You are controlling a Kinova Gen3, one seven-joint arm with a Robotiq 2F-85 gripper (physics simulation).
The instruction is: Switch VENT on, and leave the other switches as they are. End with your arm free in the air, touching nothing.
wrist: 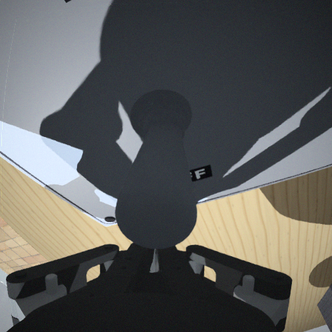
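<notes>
The dark VENT switch lever (156,195) fills the middle of the wrist view. Its round base sits on the shaded panel, and its thick rounded end points down the view, towards my gripper. The end of an OFF label (201,173) shows just right of the lever, which covers the rest of it. The VENT label does not show. My gripper (153,238) is shut and empty at the lower middle. The lever's rounded end hides its fingertips and lies between them and the camera. I cannot tell whether the two touch.
The grey panel (47,55) carries a wide dark shadow of the arm. Its lower edges and a corner screw (110,219) show above the wooden table (235,220). A corner of a black label (68,1) shows at the top left. A dark object (326,306) is at the lower right edge.
</notes>
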